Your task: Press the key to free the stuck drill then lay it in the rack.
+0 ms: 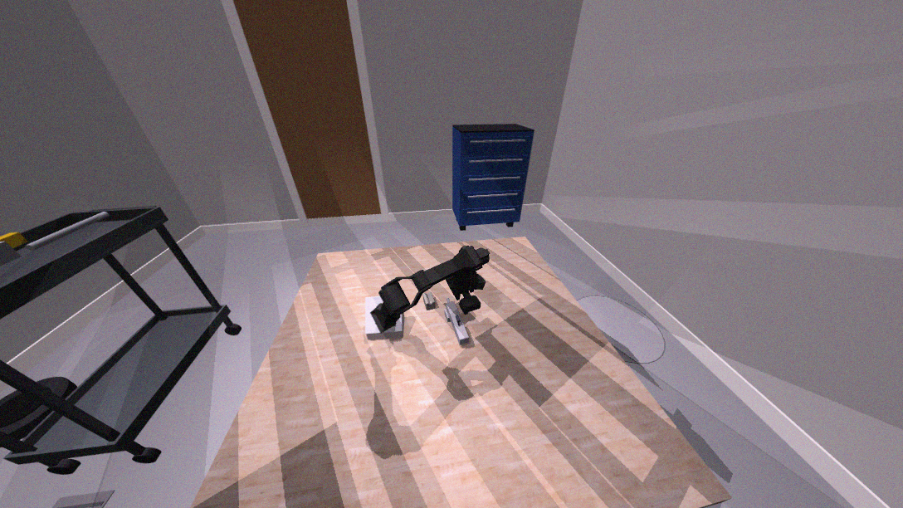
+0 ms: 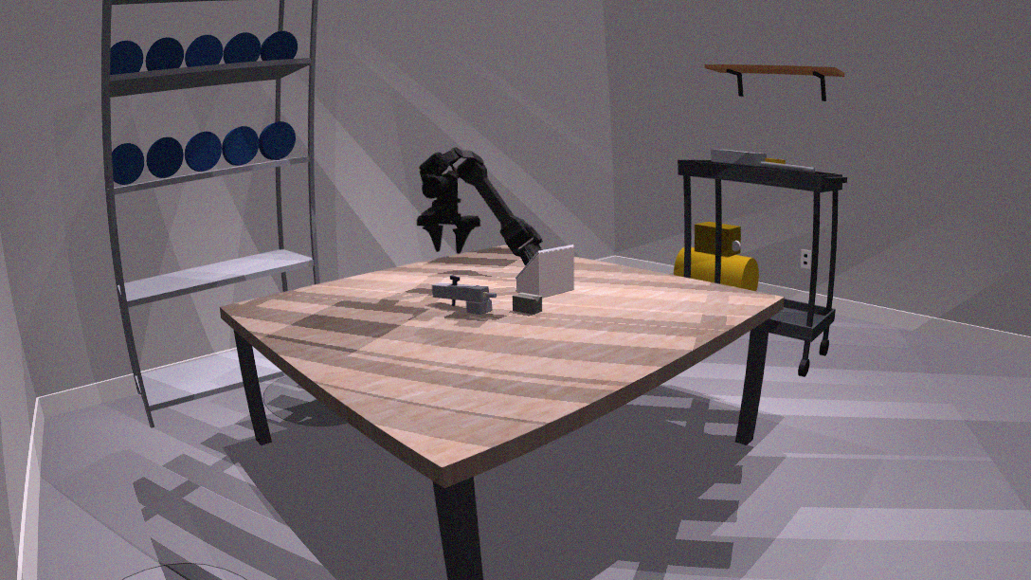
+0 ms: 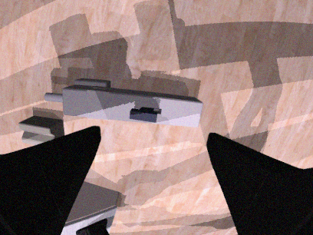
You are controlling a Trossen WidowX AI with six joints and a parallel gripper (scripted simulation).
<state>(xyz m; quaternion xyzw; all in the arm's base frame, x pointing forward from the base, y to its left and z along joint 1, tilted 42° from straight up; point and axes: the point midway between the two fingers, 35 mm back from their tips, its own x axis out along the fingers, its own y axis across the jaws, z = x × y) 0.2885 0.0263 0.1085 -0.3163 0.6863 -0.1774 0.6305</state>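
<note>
The drill lies 2 cm behind my gripper tip, 9 cm to the left of it and 10 cm below it. The rest, counted from my gripper tip: long grey fixture 2 cm behind, 3 cm to the left, 12 cm below; grey rack 12 cm behind, 18 cm to the left, 13 cm below; black key 1 cm behind, 1 cm to the left, 10 cm below.
</note>
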